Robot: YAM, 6 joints.
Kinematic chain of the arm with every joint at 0, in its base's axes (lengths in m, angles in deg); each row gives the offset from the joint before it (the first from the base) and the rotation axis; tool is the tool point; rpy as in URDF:
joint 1: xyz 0 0 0.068 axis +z
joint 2: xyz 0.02 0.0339 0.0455 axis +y
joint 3: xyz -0.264 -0.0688 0 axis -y
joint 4: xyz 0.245 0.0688 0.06 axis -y
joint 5: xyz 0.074 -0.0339 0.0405 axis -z
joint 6: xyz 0.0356 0 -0.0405 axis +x
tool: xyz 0 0 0 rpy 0 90 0
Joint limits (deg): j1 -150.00..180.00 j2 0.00..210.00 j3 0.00..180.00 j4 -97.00..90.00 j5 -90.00..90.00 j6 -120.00..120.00
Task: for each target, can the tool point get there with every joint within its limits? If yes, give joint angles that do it. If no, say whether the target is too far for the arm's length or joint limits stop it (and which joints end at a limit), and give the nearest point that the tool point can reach.
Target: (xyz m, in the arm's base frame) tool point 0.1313 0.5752 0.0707
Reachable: yes | joints 77.09 156.78 123.72 -2.37 -0.85 -57.05
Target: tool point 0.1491 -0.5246 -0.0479
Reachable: yes | joints -77.08 167.54 119.33 -3.91 -51.97 -4.97
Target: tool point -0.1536 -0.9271 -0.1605
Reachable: no: too far | nearest point -0.1013 -0.6115 -0.0652 | short by 0.334 m
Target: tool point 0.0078 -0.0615 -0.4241
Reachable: no: joint limits stop it (at a limit: joint 2) | nearest point 0.0123 -0.0966 -0.3472 | short by 0.085 m
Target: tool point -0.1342 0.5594 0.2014
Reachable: yes | joints 106.58 159.10 159.14 -46.60 60.64 42.96
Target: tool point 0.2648 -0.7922 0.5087
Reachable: no: too far | nearest point 0.1849 -0.5531 0.3865 | short by 0.280 m
